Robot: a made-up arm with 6 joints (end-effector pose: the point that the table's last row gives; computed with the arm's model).
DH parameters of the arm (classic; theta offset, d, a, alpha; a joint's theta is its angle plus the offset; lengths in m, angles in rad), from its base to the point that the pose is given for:
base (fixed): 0.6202 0 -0.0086 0
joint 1: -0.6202 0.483 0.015 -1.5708
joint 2: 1.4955 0 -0.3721 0
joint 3: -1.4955 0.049 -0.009 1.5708
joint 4: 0 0.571 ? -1.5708
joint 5: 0 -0.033 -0.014 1.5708
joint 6: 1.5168 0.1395 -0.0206 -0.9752
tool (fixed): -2.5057 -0.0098 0 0
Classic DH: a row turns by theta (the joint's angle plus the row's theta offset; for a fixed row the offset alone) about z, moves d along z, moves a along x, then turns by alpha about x.
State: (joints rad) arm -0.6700 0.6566 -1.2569 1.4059 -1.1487 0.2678
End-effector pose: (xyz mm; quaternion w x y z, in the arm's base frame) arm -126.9 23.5 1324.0 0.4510 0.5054 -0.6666 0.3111
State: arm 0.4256 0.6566 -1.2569 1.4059 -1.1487 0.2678
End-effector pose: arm -87.2 -98.6 1324.0 0.2230 0.7786 -0.3058 0.5005
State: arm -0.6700 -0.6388 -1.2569 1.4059 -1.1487 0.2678
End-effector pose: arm -689.0 468.8 589.8 0.2338 0.0869 -0.6283 0.7369
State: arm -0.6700 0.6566 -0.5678 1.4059 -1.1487 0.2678
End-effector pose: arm 196.5 -232.7 1413.5 0.4950 0.6527 -0.5733 0.0192
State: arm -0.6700 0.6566 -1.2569 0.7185 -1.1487 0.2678
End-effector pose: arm -173.2 60.9 1283.3 0.3569 0.3210 -0.8679 0.1278
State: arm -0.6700 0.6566 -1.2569 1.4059 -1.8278 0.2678
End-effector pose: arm -91.9 -12.0 1250.0 0.1365 0.6151 -0.6855 0.3648
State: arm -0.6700 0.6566 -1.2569 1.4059 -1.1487 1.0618
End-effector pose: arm -135.6 38.3 1323.5 0.4241 0.3271 -0.5491 0.6416
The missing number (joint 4, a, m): 0.029
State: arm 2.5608 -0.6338 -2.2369 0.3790 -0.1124 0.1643
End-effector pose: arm 354.4 -247.0 92.7 0.3725 -0.9099 0.0322 0.1794
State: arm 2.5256 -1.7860 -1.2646 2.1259 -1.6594 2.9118
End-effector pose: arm 375.4 -235.5 -159.6 0.2607 0.6935 0.6037 0.2943
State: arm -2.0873 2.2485 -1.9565 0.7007 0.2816 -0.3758
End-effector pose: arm -262.2 -535.6 927.3 0.2095 -0.1026 -0.1921 -0.9532
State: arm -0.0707 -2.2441 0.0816 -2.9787 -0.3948 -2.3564
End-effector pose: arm -845.1 135.0 -117.1 0.3506 0.1962 -0.8828 0.2433
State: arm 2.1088 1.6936 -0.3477 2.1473 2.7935 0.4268
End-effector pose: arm -544.6 627.3 572.2 0.4763 0.6279 0.1228 -0.6032
